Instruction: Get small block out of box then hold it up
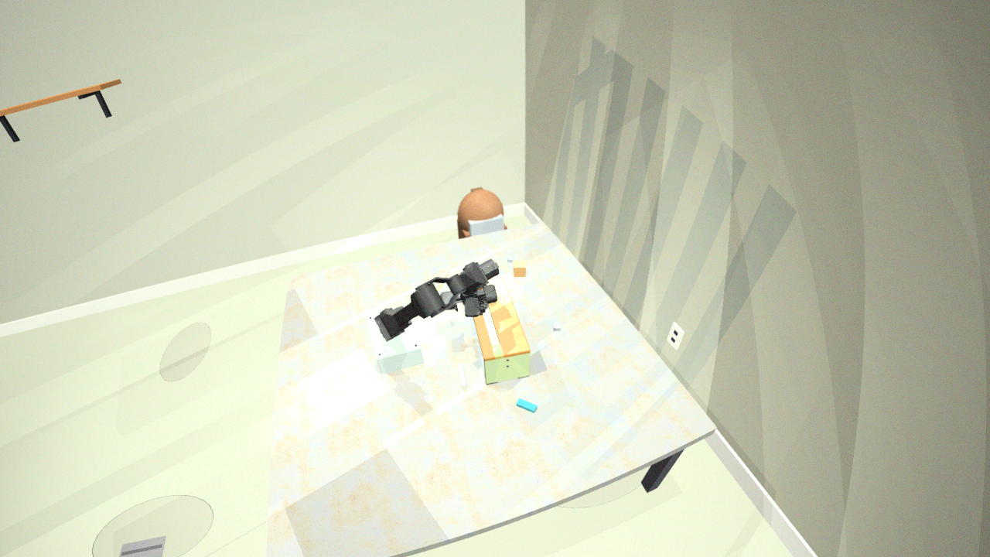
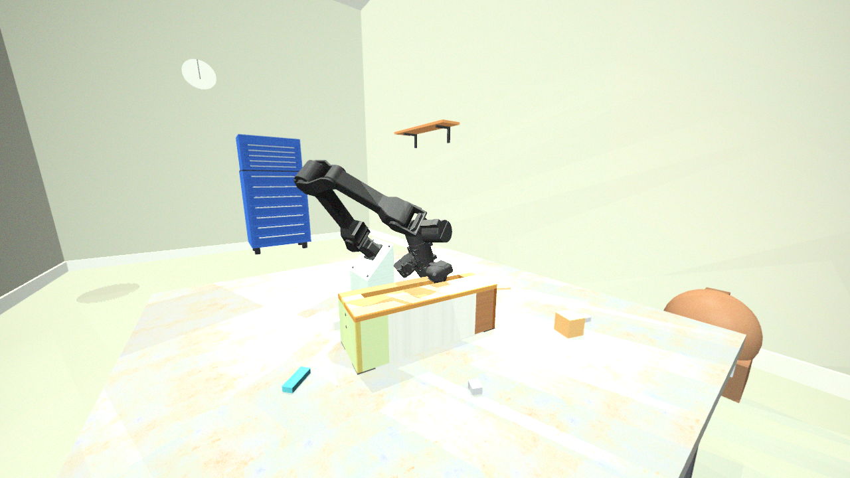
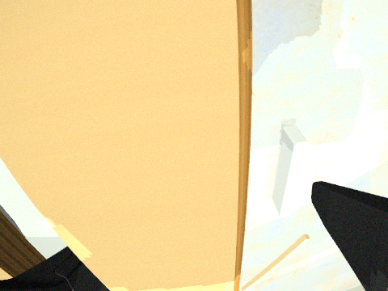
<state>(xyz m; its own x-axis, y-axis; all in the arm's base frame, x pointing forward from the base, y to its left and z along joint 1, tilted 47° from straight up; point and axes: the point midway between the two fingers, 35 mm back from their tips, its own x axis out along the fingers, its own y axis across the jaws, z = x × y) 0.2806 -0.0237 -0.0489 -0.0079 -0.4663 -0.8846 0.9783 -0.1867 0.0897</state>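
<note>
Right now my gripper tip is 60 mm short of the grey block and 10 mm to the right of it. From my gripper tip the other things lie so: thin wooden stick 30 mm behind, 290 mm to the left, 80 mm below; orange cube 300 mm ahead, 210 mm to the left, 60 mm below.
</note>
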